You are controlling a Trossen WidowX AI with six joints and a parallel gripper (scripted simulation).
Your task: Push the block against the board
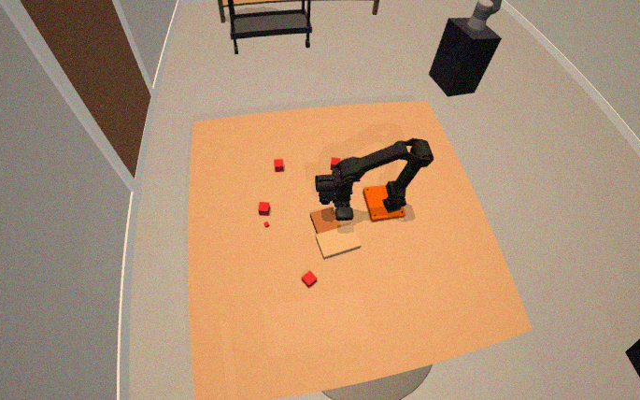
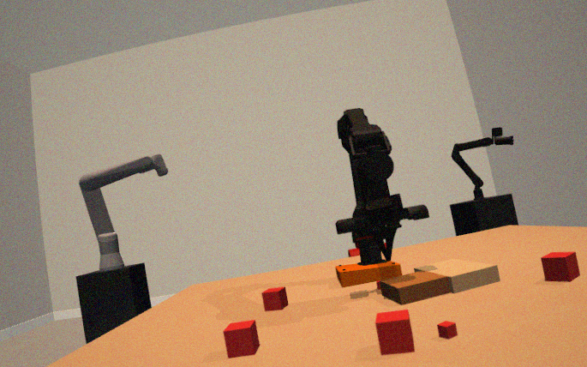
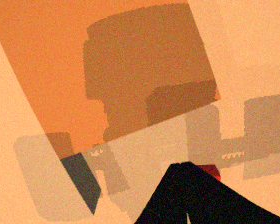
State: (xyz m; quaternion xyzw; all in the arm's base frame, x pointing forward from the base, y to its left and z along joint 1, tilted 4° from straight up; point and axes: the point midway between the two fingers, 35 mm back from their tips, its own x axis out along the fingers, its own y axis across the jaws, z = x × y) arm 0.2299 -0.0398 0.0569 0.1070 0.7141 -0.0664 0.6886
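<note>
The brown square block is 60 mm ahead of my gripper tip, 20 mm to the left of it and 50 mm below it. From my gripper tip the other things lie so: pale tan board (40 mm ahead, 110 mm to the left, 50 mm below).
</note>
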